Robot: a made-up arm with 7 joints.
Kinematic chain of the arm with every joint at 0, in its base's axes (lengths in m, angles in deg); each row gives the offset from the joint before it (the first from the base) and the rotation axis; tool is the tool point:
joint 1: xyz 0 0 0 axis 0 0.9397 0.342
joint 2: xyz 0 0 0 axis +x
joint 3: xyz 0 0 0 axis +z
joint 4: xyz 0.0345 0 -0.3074 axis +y
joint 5: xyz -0.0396 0 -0.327 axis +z
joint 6: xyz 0 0 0 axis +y
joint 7: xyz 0 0 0 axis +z
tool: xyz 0 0 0
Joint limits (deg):
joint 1: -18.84..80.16
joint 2: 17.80..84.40
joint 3: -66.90..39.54
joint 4: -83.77..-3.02
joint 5: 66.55..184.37
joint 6: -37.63..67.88
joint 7: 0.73..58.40
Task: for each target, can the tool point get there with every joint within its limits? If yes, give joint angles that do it. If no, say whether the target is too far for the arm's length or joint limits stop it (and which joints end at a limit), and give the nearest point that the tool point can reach.
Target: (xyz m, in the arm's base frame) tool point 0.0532 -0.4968 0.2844
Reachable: no: joint limits stop it (at a limit: joint 1, joint 2, joint 3, joint 4) | nearest point -0.3402 -0.2521 -0.3051 | short by 0.750 m
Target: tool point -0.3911 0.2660 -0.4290
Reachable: yes | joints 43.29 35.29 -50.65 -15.79 127.93 -24.97 32.52
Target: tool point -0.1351 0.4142 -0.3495
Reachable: yes | joints 57.16 45.99 14.12 -71.37 76.39 -11.18 24.51
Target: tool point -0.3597 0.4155 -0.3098
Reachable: yes | joints 56.07 41.92 21.41 -31.28 82.33 44.20 53.82
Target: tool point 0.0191 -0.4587 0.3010
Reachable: no: joint limits stop it (at a limit: joint 1, joint 2, joint 3, joint 4) | nearest point -0.3402 -0.2521 -0.3051 | short by 0.734 m
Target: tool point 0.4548 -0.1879 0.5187
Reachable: no: too far | nearest point 0.2968 0.3628 0.2293 | short by 0.642 m
